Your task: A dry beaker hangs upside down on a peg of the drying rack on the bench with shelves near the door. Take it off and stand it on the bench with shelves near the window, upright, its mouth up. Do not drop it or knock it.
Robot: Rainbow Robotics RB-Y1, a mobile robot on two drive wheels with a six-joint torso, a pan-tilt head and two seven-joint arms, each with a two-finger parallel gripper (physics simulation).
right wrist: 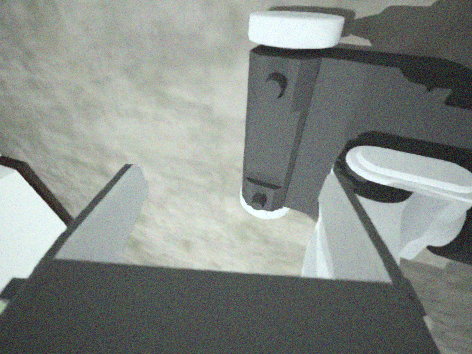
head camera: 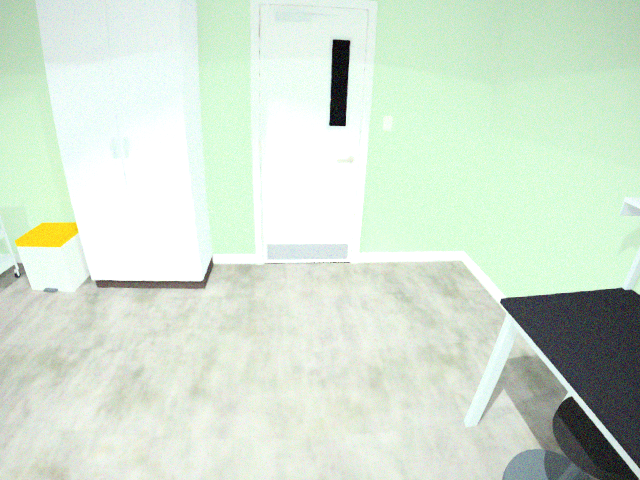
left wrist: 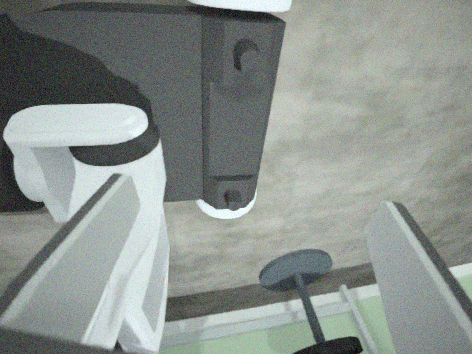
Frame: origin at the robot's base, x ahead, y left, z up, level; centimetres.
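Where they show: left gripper, fingertip midpoint: point(left wrist: 252, 203); right gripper, fingertip midpoint: point(right wrist: 231, 181).
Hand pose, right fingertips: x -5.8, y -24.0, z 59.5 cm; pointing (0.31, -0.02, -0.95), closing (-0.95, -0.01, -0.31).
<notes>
After its pixels a point has its place.
The beaker and the drying rack do not show in these views. A bench with a black top point(head camera: 578, 335) {z 76.3, x 71.4, y -98.6 cm} and white legs reaches in at the right edge of the head view, and the end of a white shelf point(head camera: 630, 206) {z 118.3, x 98.1, y -128.0 cm} shows above it. I cannot tell from this part which bench it is. My left gripper point(left wrist: 252, 203) {z 59.0, x -7.7, y 21.4 cm} is open, with floor and part of my own base behind the space between its fingers. My right gripper point(right wrist: 231, 181) {z 59.5, x -5.8, y -24.0 cm} is open and empty, also over the floor beside my base. Neither gripper shows in the head view.
A white door point(head camera: 305, 206) {z 53.0, x 257.2, y 6.0 cm} stands ahead, with a tall white cabinet point(head camera: 139, 217) {z 62.4, x 203.0, y 121.5 cm} left of it. A white bin with a yellow lid point(head camera: 49, 235) {z 45.1, x 204.8, y 205.8 cm} stands beside the cabinet. A stool point(head camera: 532, 465) {z 3.2, x 63.5, y -105.0 cm} point(left wrist: 295, 270) {z 3.1, x 46.9, y -103.8 cm} stands by the bench. Floor point(head camera: 289, 361) {z 0.1, x 138.0, y 11.0 cm} lies between me and the door.
</notes>
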